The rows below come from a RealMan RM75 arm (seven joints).
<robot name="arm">
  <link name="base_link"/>
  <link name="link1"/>
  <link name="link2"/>
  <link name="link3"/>
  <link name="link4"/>
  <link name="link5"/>
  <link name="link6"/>
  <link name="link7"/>
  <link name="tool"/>
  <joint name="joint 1" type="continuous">
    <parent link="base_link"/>
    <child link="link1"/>
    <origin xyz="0 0 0.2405"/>
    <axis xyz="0 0 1"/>
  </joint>
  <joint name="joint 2" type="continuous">
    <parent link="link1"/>
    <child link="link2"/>
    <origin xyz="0 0 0"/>
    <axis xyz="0 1 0"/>
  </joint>
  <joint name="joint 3" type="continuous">
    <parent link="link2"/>
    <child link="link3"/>
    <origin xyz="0 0 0.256"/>
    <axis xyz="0 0 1"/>
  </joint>
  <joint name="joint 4" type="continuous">
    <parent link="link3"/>
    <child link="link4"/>
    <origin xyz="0 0 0"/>
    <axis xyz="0 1 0"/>
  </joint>
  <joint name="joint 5" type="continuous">
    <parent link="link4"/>
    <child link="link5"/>
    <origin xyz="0 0 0.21"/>
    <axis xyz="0 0 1"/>
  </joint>
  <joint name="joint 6" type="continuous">
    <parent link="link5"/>
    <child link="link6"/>
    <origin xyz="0 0 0"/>
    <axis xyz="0 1 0"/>
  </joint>
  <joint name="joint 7" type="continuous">
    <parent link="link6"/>
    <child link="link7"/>
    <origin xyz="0 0 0.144"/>
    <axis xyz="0 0 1"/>
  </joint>
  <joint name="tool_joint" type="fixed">
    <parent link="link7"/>
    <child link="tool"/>
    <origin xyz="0 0 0"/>
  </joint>
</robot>
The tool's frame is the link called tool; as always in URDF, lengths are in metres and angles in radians. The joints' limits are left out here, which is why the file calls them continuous.
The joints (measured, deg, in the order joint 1, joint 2, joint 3, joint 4, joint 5, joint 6, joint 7), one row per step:
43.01 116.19 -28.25 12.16 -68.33 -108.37 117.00
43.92 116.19 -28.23 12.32 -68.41 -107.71 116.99
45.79 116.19 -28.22 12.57 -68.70 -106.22 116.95
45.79 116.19 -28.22 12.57 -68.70 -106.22 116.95
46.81 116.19 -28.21 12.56 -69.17 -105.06 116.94
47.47 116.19 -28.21 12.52 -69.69 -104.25 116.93
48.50 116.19 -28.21 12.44 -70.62 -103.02 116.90
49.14 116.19 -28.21 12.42 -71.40 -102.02 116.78
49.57 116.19 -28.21 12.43 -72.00 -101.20 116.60
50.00 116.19 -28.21 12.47 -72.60 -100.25 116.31
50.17 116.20 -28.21 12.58 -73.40 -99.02 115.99
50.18 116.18 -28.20 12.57 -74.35 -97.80 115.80
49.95 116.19 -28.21 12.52 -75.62 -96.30 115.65
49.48 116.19 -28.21 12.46 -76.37 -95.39 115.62
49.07 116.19 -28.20 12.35 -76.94 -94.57 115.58
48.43 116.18 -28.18 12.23 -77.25 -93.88 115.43
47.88 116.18 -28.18 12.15 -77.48 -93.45 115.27
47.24 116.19 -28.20 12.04 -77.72 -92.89 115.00
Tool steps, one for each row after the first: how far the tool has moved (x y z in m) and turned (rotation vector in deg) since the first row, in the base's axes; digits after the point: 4 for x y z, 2 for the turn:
-0.0047 0.0037 -0.0015 -0.39 -0.28 0.36
-0.0145 0.0111 -0.0050 -1.26 -1.07 1.12
-0.0145 0.0111 -0.0050 -1.26 -1.07 1.12
-0.0199 0.0155 -0.0077 -1.93 -1.91 1.51
-0.0235 0.0181 -0.0098 -2.48 -2.63 1.87
-0.0293 0.0219 -0.0133 -3.34 -3.83 2.53
-0.0328 0.0242 -0.0163 -3.98 -4.87 2.86
-0.0350 0.0258 -0.0188 -4.43 -5.73 3.01
-0.0371 0.0276 -0.0215 -4.84 -6.73 3.05
-0.0372 0.0285 -0.0254 -5.49 -7.96 2.73
-0.0364 0.0292 -0.0289 -6.20 -9.28 2.38
-0.0339 0.0290 -0.0337 -7.21 -10.92 1.81
-0.0301 0.0281 -0.0363 -7.86 -11.87 1.12
-0.0268 0.0276 -0.0384 -8.31 -12.70 0.47
-0.0220 0.0266 -0.0396 -8.51 -13.35 -0.47
-0.0181 0.0255 -0.0405 -8.62 -13.80 -1.17
-0.0134 0.0242 -0.0416 -8.70 -14.42 -2.02

